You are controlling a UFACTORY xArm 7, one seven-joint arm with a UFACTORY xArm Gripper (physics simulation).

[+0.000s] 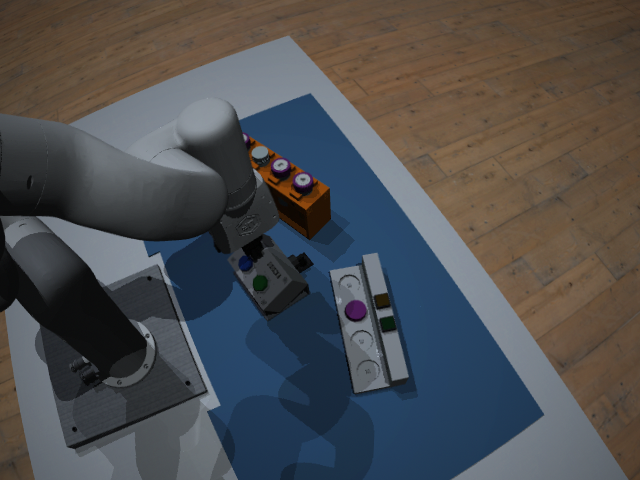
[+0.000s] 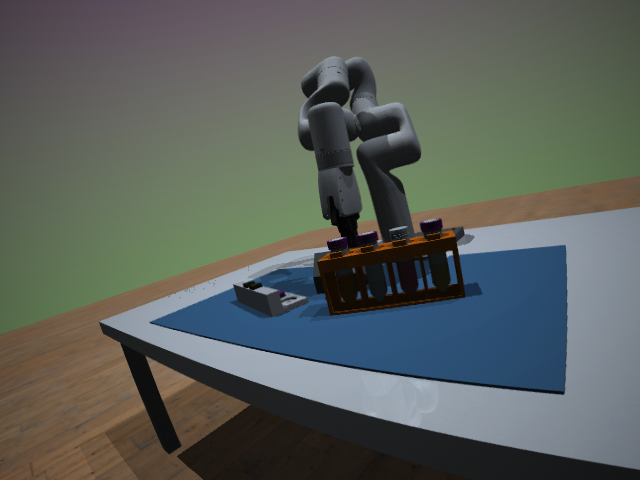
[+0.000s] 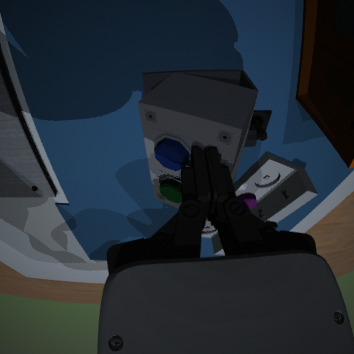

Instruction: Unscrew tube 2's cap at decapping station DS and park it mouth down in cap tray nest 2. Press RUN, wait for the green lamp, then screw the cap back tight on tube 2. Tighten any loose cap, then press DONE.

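Places are measured from the arm's base along level axes (x back, y right, z up), in metres.
Pixels of known places: gripper, between the fingertips: (image 1: 254, 252) (image 3: 201, 161); arm's base, origin of its link: (image 1: 123, 353).
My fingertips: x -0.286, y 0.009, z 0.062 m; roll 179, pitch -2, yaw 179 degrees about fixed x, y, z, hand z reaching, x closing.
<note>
Ahead of a thing's pixels: the offset from my fingertips to its middle. "*": to the spot under its first point.
My gripper (image 1: 253, 251) (image 2: 351, 241) (image 3: 201, 161) is shut and empty, its fingertips over the sloped face of the grey control box {dz -0.035, dx -0.003, dy +0.025 m} (image 1: 285, 277) (image 3: 200, 102), beside the blue button {dz -0.013, dx +0.020, dy +0.002 m} (image 1: 245, 263) (image 3: 171, 153). Contact with the button cannot be told. The green button {dz -0.013, dx +0.020, dy +0.047 m} (image 1: 260, 282) (image 3: 170, 190) is next to it. A purple cap {dz -0.064, dx -0.085, dy +0.160 m} (image 1: 355, 310) (image 3: 247, 201) sits in the second nest of the white cap tray {dz -0.050, dx -0.084, dy +0.188 m} (image 1: 395, 356) (image 2: 255, 299) (image 3: 298, 194). In the orange rack {dz -0.025, dx -0.113, dy -0.119 m} (image 1: 318, 206) (image 2: 397, 302) (image 3: 309, 55), one tube {dz -0.014, dx -0.108, dy -0.144 m} (image 1: 260, 154) (image 2: 398, 233) has a pale top without a purple cap.
Purple-capped tubes, including one at the rack's end {* dz +0.045, dx -0.127, dy -0.040 m} (image 1: 302, 181) (image 2: 337, 243), stand in the rack. A dark amber square {* dz -0.023, dx -0.117, dy +0.184 m} (image 1: 382, 300) and a dark green square {* dz -0.023, dx -0.099, dy +0.219 m} (image 1: 387, 323) are on the tray's raised strip. A small black fixture {* dz -0.064, dx -0.072, dy +0.029 m} (image 1: 303, 260) (image 3: 259, 126) stands beside the box.
</note>
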